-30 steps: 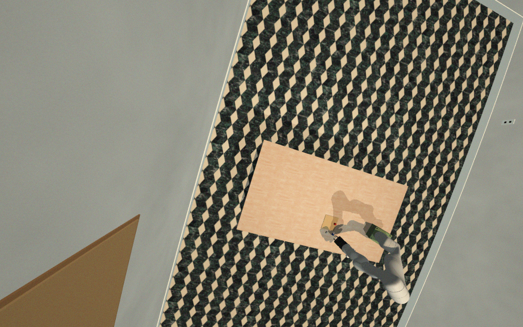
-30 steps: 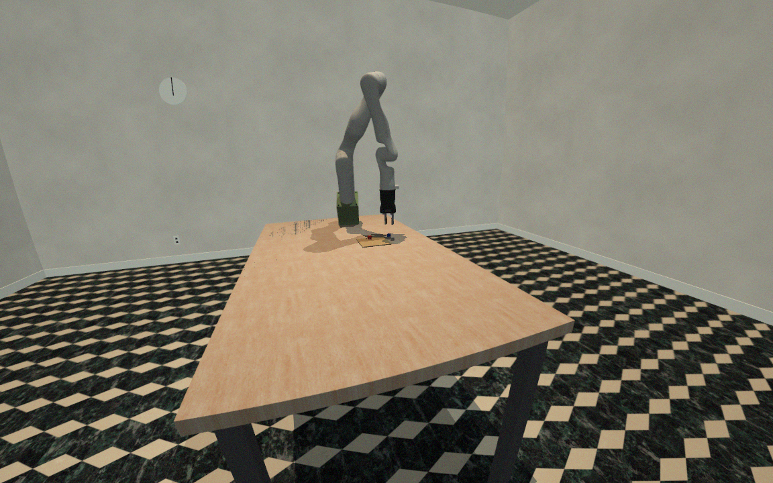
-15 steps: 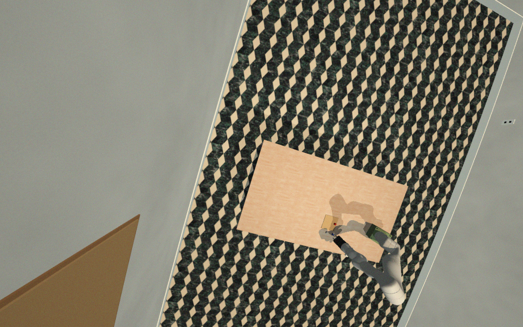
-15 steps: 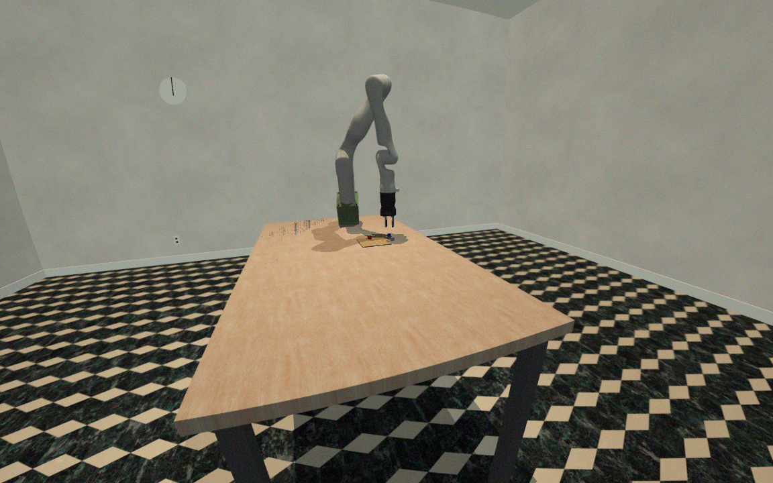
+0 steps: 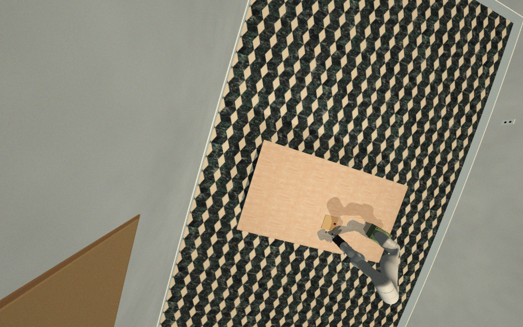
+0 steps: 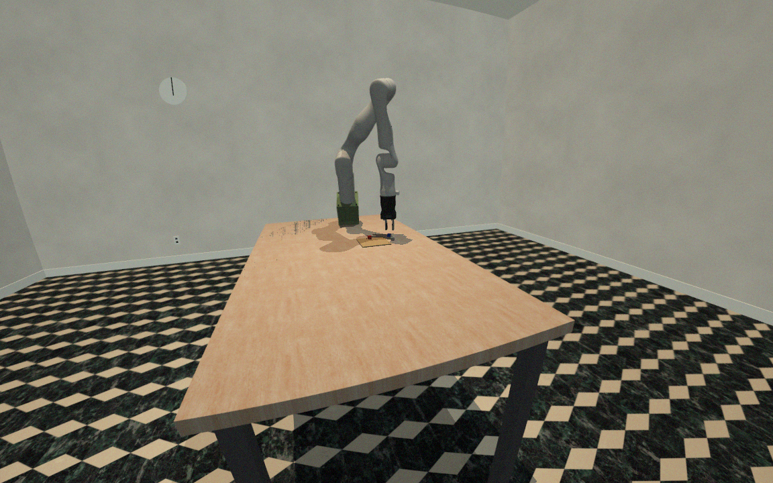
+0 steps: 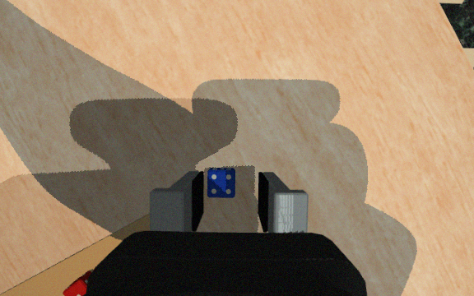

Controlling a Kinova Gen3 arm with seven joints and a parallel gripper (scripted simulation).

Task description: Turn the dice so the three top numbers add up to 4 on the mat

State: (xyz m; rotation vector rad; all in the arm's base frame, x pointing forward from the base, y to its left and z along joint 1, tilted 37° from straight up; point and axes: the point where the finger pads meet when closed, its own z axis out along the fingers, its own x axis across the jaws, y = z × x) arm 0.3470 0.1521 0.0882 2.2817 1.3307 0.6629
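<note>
The blue die is 5 cm below my hand. From my hand the other things lie so: tan mat 11 cm to the right, 6 cm ahead, 5 cm below; then red die 11 cm to the right, 4 cm below, 1 cm ahead; then white die 6 cm ahead, 5 cm below, 1 cm to the right.
</note>
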